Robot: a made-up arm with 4 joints.
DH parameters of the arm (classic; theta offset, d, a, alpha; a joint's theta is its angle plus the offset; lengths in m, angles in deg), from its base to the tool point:
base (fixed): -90 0.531 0.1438 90
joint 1: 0 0.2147 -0.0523 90
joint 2: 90 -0.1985 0.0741 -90
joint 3: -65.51 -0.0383 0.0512 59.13
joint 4: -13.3 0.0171 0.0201 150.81
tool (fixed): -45.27 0.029 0 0
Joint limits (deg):
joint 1: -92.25..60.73
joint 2: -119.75..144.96
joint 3: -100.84..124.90
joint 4: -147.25..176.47
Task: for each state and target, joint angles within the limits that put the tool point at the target. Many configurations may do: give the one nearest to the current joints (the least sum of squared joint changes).
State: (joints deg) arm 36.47 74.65 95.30 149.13
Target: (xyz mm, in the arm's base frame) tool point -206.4 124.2 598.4
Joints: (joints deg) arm 39.10 106.43 72.64 167.30
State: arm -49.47 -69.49 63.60 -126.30
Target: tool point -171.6 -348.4 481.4
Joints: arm -89.92 -88.28 67.96 -121.63
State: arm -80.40 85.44 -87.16 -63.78
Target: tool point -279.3 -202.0 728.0
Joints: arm -39.54 84.46 -94.93 -66.95
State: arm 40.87 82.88 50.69 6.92
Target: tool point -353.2 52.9 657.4
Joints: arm 25.96 47.65 67.20 9.73
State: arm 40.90 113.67 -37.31 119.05
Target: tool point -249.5 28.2 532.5
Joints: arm 49.54 80.99 -48.90 103.34
